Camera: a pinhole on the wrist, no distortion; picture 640 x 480 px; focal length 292.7 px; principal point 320.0 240.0 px. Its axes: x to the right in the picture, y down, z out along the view. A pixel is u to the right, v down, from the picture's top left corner.
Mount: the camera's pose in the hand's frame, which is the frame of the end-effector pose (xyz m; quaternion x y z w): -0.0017 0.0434 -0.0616 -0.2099 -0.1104 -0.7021 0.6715
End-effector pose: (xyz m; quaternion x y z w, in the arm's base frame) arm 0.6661 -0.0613 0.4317 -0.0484 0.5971 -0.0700 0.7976
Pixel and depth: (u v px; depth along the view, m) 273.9 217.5 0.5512
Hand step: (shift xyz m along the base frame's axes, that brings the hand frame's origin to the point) 0.4087 0.3509 0.0167
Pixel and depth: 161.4 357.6 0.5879
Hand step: 0.3970 0.5038 -0.3137
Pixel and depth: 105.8 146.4 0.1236
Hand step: 0.0163 0.1824 -0.0049
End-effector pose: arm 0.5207 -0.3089 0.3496 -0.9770 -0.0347 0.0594 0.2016
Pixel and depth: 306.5 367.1 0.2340
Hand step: 0.1217 -0.0731 -0.1895
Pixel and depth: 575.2 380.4 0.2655
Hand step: 0.1229 0.1690 -0.2309
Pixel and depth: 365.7 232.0 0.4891
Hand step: 0.0107 -0.0095 -0.4531
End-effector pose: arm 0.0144 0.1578 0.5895 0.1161 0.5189 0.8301 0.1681
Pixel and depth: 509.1 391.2 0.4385
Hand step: -0.0986 0.4768 0.1574
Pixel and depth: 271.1 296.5 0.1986
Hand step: -0.0502 0.0408 0.1840
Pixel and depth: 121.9 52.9 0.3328
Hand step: 0.1423 -0.0966 0.4330
